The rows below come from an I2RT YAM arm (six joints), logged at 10 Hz.
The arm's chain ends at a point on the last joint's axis. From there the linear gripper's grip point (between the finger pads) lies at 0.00 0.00 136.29 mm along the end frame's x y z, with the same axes.
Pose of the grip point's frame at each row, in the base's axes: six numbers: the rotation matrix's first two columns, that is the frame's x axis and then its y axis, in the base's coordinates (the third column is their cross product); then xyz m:
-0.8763 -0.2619 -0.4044 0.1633 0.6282 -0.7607 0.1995 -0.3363 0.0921
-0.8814 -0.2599 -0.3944 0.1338 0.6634 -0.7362 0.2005 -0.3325 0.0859
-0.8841 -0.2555 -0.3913 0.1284 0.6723 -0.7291 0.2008 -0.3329 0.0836
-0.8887 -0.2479 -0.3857 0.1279 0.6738 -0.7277 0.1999 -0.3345 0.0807
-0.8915 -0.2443 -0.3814 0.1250 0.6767 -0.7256 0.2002 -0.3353 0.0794
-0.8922 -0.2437 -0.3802 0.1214 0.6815 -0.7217 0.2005 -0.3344 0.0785
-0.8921 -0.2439 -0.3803 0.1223 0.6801 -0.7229 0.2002 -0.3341 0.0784
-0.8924 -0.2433 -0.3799 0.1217 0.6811 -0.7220 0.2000 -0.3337 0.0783
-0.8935 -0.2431 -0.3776 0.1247 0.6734 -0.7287 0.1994 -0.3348 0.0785
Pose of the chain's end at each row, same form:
-0.8763 -0.2619 -0.4044 0.1633 0.6282 -0.7607 0.1377 -0.2364 0.1613
-0.8814 -0.2599 -0.3944 0.1338 0.6634 -0.7362 0.1388 -0.2369 0.1609
-0.8841 -0.2555 -0.3913 0.1284 0.6723 -0.7291 0.1396 -0.2382 0.1601
-0.8887 -0.2479 -0.3857 0.1279 0.6738 -0.7277 0.1399 -0.2396 0.1580
-0.8915 -0.2443 -0.3814 0.1250 0.6767 -0.7256 0.1409 -0.2406 0.1575
-0.8922 -0.2437 -0.3802 0.1214 0.6815 -0.7217 0.1412 -0.2404 0.1573
-0.8921 -0.2439 -0.3803 0.1223 0.6801 -0.7229 0.1409 -0.2399 0.1570
-0.8924 -0.2433 -0.3799 0.1217 0.6811 -0.7220 0.1408 -0.2396 0.1571
-0.8935 -0.2431 -0.3776 0.1247 0.6734 -0.7287 0.1406 -0.2396 0.1564

